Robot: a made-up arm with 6 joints. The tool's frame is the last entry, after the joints. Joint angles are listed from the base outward.
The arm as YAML. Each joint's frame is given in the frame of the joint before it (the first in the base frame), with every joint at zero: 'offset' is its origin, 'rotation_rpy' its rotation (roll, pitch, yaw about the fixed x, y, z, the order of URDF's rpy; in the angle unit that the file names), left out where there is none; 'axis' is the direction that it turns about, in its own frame. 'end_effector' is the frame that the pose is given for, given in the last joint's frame.
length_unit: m
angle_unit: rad
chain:
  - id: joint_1
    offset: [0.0, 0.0, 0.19]
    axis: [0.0, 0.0, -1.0]
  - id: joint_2
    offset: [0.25, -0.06, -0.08]
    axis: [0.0, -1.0, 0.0]
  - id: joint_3
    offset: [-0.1, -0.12, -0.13]
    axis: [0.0, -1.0, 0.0]
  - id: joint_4
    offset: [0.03, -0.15, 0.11]
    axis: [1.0, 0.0, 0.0]
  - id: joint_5
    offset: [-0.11, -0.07, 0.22]
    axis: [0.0, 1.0, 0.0]
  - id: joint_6
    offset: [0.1, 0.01, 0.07]
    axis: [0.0, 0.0, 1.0]
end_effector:
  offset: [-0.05, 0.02, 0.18]
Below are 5 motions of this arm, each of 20 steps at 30 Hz.
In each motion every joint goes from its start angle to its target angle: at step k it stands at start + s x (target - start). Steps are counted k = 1, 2, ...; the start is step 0. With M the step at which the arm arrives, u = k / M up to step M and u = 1 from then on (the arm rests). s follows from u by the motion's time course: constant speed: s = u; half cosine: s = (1 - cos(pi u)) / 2; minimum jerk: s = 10 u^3 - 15 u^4 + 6 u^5.
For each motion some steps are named. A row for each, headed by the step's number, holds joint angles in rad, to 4 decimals.
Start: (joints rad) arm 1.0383 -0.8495 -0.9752 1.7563 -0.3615 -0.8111
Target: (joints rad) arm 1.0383 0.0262 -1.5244 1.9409 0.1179 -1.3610
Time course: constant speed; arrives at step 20
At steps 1, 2, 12, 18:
1: 1.0383 -0.8057 -1.0027 1.7655 -0.3375 -0.8386
2: 1.0383 -0.7619 -1.0301 1.7748 -0.3136 -0.8661
12: 1.0383 -0.3241 -1.3047 1.8671 -0.0739 -1.1410
18: 1.0383 -0.0614 -1.4695 1.9224 0.0700 -1.3060

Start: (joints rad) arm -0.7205 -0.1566 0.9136 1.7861 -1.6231 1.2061
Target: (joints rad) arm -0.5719 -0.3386 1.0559 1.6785 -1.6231 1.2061
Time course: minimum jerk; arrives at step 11
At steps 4, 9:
4: -0.6824 -0.2033 0.9501 1.7585 -1.6231 1.2061
9: -0.5786 -0.3304 1.0495 1.6833 -1.6231 1.2061

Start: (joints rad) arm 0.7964 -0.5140 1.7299 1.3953 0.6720 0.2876
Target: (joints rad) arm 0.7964 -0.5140 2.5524 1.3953 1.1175 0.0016
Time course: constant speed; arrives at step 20
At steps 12, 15, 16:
12: 0.7964 -0.5140 2.2234 1.3953 0.9393 0.1160
15: 0.7964 -0.5140 2.3468 1.3953 1.0061 0.0731
16: 0.7964 -0.5140 2.3879 1.3953 1.0284 0.0588

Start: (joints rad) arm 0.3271 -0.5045 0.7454 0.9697 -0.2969 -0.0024
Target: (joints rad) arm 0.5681 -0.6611 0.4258 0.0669 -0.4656 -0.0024
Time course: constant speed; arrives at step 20
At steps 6, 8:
6: 0.3994 -0.5515 0.6495 0.6989 -0.3475 -0.0024
8: 0.4235 -0.5671 0.6176 0.6086 -0.3644 -0.0024

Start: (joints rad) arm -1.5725 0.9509 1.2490 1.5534 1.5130 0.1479
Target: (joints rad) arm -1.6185 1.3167 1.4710 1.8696 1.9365 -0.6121
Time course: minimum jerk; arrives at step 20
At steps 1, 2, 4, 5, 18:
1: -1.5726 0.9513 1.2493 1.5538 1.5135 0.1470
2: -1.5729 0.9540 1.2509 1.5561 1.5166 0.1414
4: -1.5752 0.9721 1.2619 1.5717 1.5375 0.1039
5: -1.5773 0.9888 1.2720 1.5861 1.5568 0.0692
18: -1.6181 1.3136 1.4691 1.8669 1.9329 -0.6056

